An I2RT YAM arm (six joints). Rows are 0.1 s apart.
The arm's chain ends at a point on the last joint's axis. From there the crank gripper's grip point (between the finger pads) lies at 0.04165 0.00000 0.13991 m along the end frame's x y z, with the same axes.
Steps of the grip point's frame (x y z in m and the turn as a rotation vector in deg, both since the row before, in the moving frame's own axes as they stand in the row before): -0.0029 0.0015 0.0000 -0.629 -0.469 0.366; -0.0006 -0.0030 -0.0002 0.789 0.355 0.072; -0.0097 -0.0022 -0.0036 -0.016 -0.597 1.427; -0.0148 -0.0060 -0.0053 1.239 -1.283 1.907; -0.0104 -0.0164 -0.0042 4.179 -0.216 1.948; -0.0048 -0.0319 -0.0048 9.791 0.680 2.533; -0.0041 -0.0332 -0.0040 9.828 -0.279 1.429; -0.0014 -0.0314 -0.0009 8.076 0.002 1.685; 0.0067 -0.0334 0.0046 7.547 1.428 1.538; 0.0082 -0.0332 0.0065 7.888 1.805 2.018; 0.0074 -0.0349 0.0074 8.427 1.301 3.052
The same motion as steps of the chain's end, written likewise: -0.0017 -0.0003 -0.0003 -0.629 -0.469 0.366; -0.0015 -0.0011 0.0001 0.789 0.355 0.072; -0.0082 -0.0033 -0.0040 -0.016 -0.597 1.427; -0.0117 -0.0043 -0.0062 1.239 -1.283 1.907; -0.0100 -0.0076 -0.0040 4.179 -0.216 1.948; -0.0069 -0.0100 -0.0024 9.791 0.680 2.533; -0.0037 -0.0103 -0.0022 9.828 -0.279 1.429; -0.0017 -0.0130 0.0004 8.076 0.002 1.685; 0.0030 -0.0163 0.0068 7.547 1.428 1.538; 0.0035 -0.0156 0.0091 7.888 1.805 2.018; 0.0038 -0.0168 0.0097 8.427 1.301 3.052
